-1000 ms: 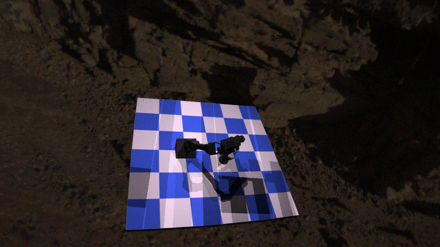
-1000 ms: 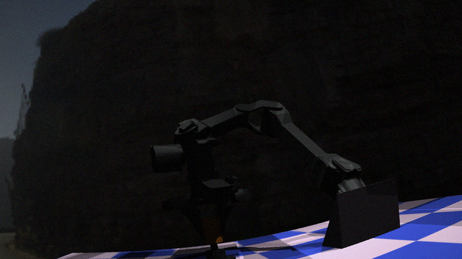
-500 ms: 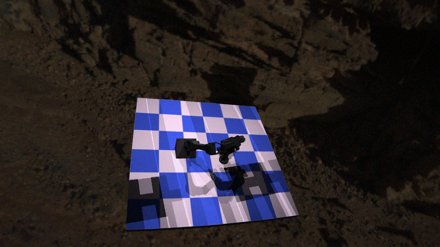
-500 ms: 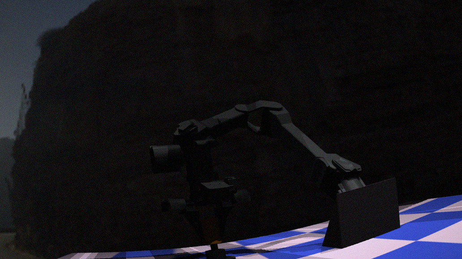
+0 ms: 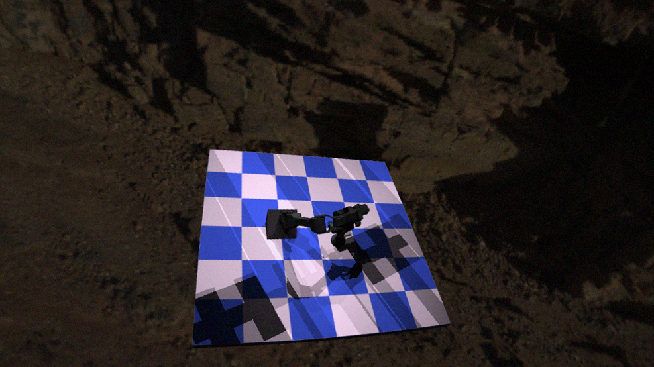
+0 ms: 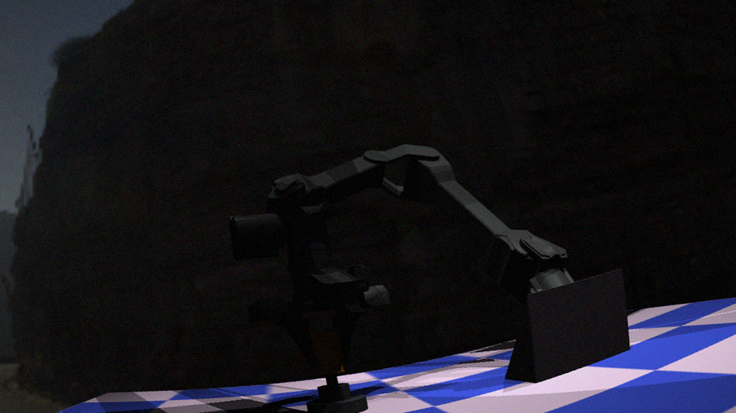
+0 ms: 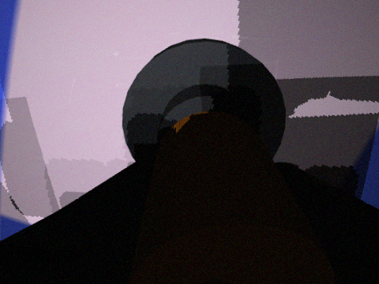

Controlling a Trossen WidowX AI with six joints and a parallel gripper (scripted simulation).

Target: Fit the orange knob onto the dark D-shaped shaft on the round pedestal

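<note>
The orange knob is 20 mm above my gripper tip. The rest, counted from my gripper tip: pedestal (40 mm below).
</note>
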